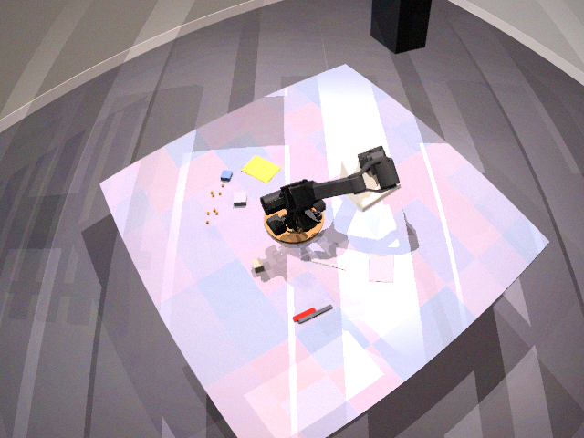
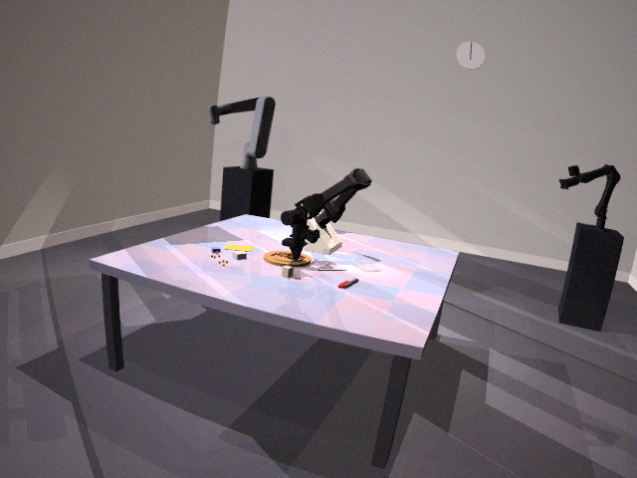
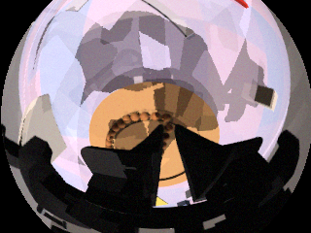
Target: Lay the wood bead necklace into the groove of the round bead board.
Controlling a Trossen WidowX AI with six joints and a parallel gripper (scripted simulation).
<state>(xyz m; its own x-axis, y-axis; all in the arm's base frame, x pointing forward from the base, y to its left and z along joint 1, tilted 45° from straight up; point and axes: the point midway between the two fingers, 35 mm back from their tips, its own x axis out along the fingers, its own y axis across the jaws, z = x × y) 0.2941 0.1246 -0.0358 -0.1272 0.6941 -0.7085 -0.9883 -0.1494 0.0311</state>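
My gripper tip is now 50 mm to the left of the round bead board, 10 mm past it and 10 mm above it. Round my gripper tip: cream cube 170 mm ahead, 60 mm to the left; then white block 210 mm to the right, 110 mm ahead; then thin rod 150 mm to the left, 20 mm behind, 10 mm below.
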